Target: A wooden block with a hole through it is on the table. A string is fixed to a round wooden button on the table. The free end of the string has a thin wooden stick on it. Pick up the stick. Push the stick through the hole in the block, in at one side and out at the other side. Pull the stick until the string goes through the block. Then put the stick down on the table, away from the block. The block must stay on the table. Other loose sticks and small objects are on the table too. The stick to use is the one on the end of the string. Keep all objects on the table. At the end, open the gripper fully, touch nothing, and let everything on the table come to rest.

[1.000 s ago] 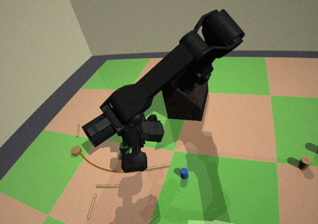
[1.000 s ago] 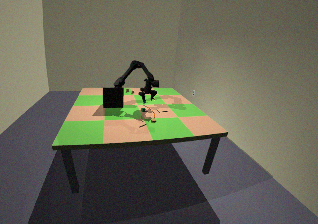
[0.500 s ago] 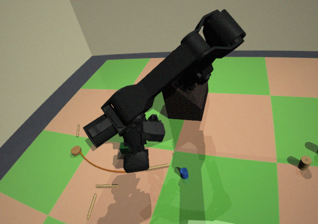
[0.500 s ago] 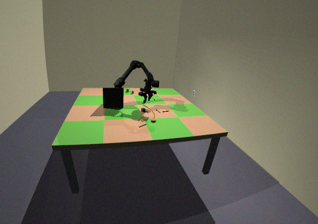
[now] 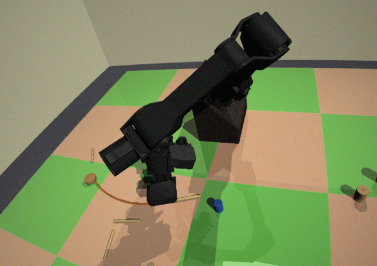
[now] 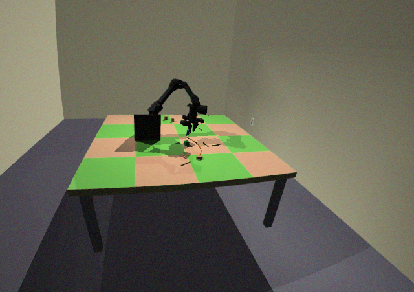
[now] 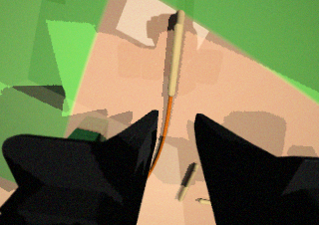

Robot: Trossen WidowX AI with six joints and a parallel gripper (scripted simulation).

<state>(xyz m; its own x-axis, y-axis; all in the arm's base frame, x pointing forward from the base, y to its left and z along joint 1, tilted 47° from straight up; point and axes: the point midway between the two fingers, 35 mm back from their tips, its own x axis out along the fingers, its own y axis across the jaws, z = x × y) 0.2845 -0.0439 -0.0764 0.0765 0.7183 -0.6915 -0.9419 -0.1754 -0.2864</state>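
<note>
Right now the thin stick is 10 mm behind my gripper tip, 20 mm to the left of it and 60 mm below it. From my gripper tip the other things lie so: green block (70 mm behind, 100 mm to the right, 40 mm below); then round wooden button (40 mm behind, 310 mm to the right, 50 mm below); then blue cylinder (10 mm ahead, 120 mm to the left, 40 mm below).
</note>
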